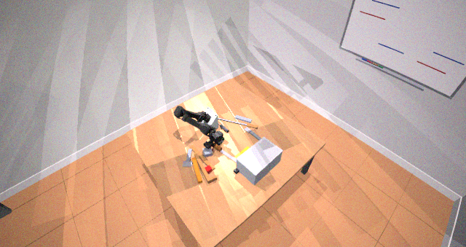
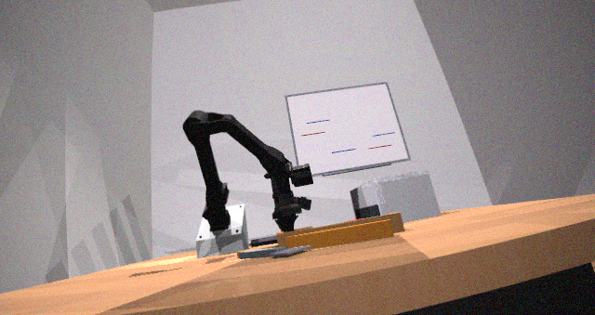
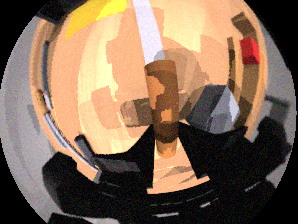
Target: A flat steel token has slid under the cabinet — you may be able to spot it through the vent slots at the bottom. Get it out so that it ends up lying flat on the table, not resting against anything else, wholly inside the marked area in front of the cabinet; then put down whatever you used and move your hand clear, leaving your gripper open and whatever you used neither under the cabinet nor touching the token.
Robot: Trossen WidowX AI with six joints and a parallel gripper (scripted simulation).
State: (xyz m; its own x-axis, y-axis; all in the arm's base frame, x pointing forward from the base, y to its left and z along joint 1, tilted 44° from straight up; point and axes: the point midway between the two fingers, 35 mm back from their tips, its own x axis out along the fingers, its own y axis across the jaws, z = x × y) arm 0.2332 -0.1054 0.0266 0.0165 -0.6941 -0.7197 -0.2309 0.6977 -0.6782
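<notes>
My gripper tip is now 8 cm to the left of the grey block, 2 cm short of it and 1 cm below it. Also, from my gripper tip: orange bar: 24 cm to the right, 11 cm ahead, 1 cm above; then thin wooden stick: 15 cm to the right, 3 cm ahead; then red block: 17 cm to the right, 17 cm ahead, 1 cm above.
</notes>
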